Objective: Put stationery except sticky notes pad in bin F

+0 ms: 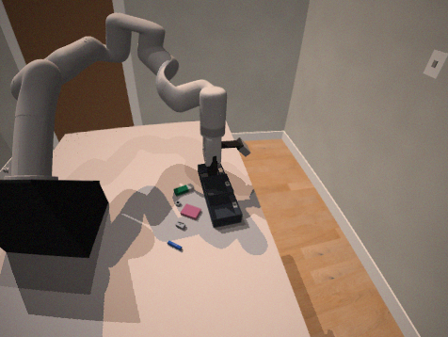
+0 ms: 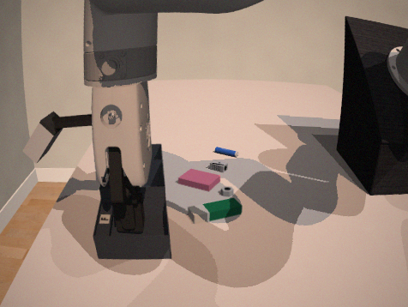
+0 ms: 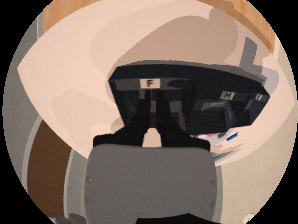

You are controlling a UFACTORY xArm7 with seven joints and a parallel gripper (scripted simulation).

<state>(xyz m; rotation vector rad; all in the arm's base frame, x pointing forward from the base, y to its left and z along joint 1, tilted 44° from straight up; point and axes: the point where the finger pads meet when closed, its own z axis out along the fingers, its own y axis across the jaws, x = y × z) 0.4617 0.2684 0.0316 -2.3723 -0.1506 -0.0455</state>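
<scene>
Right now my hand is 200 mm to the left of the silver pencil sharpener, 100 mm past it and 30 mm above it. Also, from my hand: pink sticky-note pad (150 mm to the right, 70 mm behind, 30 mm below); then small grey nut (120 mm to the right, 110 mm behind, 30 mm below); then green-and-white eraser (90 mm behind, 60 mm to the right, 30 mm below).
</scene>
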